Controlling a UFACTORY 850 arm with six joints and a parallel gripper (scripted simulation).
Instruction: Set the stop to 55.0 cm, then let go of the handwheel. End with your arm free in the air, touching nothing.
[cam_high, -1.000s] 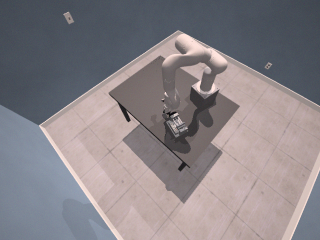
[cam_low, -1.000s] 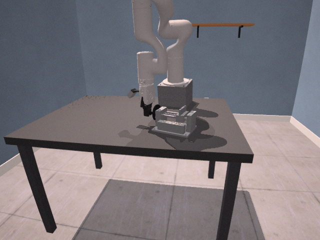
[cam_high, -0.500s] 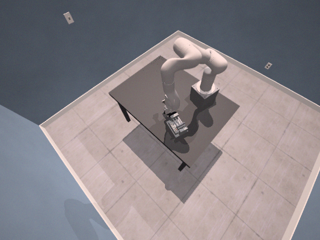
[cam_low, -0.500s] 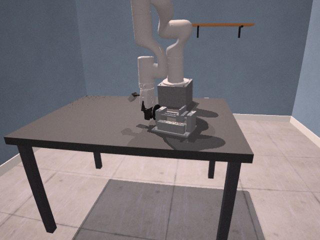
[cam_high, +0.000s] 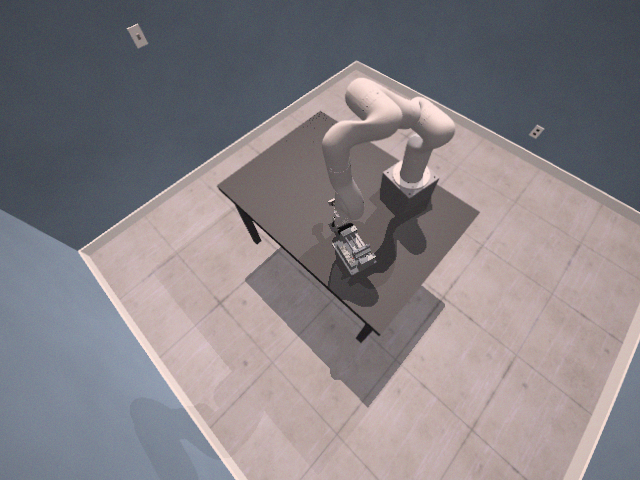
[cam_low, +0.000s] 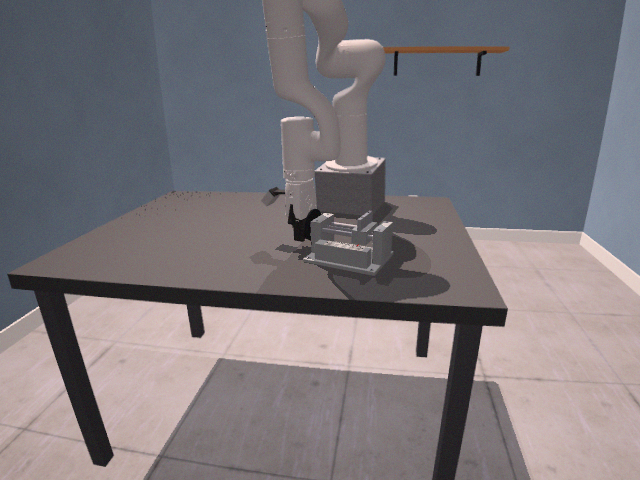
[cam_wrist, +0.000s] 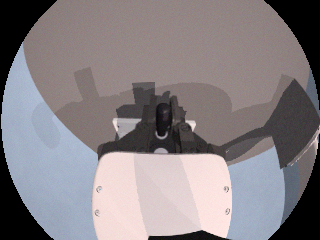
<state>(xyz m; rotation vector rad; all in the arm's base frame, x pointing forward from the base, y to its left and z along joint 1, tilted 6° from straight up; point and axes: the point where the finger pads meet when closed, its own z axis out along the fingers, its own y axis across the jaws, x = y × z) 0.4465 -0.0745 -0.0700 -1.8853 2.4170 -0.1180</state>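
Right now the black handwheel is 20 mm to the left of my hand, 10 mm ahead of it and 10 mm above it. Also, from my hand: dark handle (10 mm to the left); grey stop fixture (180 mm to the left, 60 mm ahead, 40 mm above).
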